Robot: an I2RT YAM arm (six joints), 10 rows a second.
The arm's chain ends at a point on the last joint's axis. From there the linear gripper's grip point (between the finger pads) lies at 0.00 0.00 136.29 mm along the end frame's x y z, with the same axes.
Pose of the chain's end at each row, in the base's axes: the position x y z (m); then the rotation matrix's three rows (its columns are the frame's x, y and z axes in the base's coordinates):
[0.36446 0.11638 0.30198], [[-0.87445 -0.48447 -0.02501], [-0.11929 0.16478 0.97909], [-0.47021 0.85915 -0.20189]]
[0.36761 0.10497 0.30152], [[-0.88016 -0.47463 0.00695], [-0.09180 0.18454 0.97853], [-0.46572 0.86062 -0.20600]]
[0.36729 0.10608 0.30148], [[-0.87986 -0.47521 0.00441], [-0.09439 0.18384 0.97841], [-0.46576 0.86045 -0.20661]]
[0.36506 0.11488 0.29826], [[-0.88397 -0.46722 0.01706], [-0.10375 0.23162 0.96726], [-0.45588 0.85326 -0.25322]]
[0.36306 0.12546 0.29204], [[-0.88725 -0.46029 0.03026], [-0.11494 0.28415 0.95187], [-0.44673 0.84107 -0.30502]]
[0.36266 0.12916 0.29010], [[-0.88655 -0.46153 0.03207], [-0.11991 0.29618 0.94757], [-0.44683 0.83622 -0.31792]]
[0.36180 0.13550 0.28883], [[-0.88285 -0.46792 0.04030], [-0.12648 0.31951 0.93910], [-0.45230 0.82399 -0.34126]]
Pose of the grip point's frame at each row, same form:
[0.36105 0.24982 0.27446], [[-0.87445 -0.48447 -0.02501], [-0.11929 0.16478 0.97909], [-0.47021 0.85915 -0.20189]]
[0.36856 0.23833 0.27344], [[-0.88016 -0.47463 0.00695], [-0.09180 0.18454 0.97853], [-0.46572 0.86062 -0.20600]]
[0.36789 0.23943 0.27332], [[-0.87986 -0.47521 0.00441], [-0.09439 0.18384 0.97841], [-0.46576 0.86045 -0.20661]]
[0.36739 0.24671 0.26375], [[-0.88397 -0.46722 0.01706], [-0.10375 0.23162 0.96726], [-0.45588 0.85326 -0.25322]]
[0.36718 0.25519 0.25047], [[-0.88725 -0.46029 0.03026], [-0.11494 0.28415 0.95187], [-0.44673 0.84107 -0.30502]]
[0.36703 0.25830 0.24677], [[-0.88655 -0.46153 0.03207], [-0.11991 0.29618 0.94757], [-0.44683 0.83622 -0.31792]]
[0.36729 0.26349 0.24232], [[-0.88285 -0.46792 0.04030], [-0.12648 0.31951 0.93910], [-0.45230 0.82399 -0.34126]]

